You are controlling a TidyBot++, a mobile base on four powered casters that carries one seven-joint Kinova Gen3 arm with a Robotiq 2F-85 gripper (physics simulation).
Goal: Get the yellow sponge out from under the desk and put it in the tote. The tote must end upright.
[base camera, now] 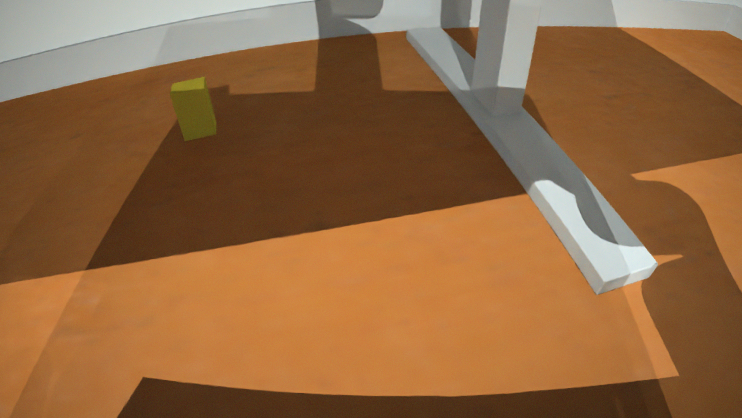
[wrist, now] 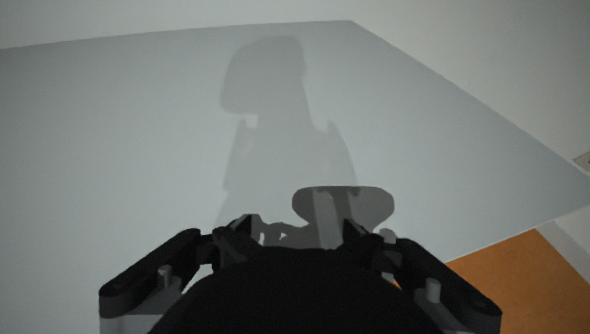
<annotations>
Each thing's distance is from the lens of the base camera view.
yellow sponge (base camera: 191, 100): 66 cm
grey desk (base camera: 490, 88): 64 cm
</annotations>
